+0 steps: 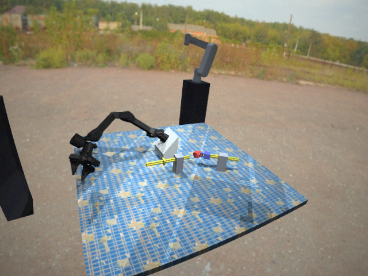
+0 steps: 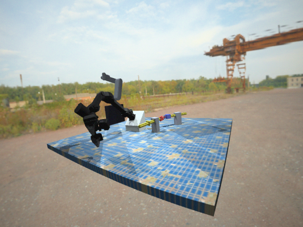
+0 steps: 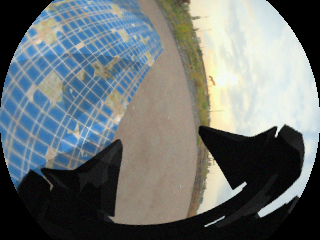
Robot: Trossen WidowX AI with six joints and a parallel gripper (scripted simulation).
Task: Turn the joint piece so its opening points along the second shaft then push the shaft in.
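Right now my gripper tip is 790 mm to the right of the red square joint piece, 40 mm short of it and 30 mm above it.
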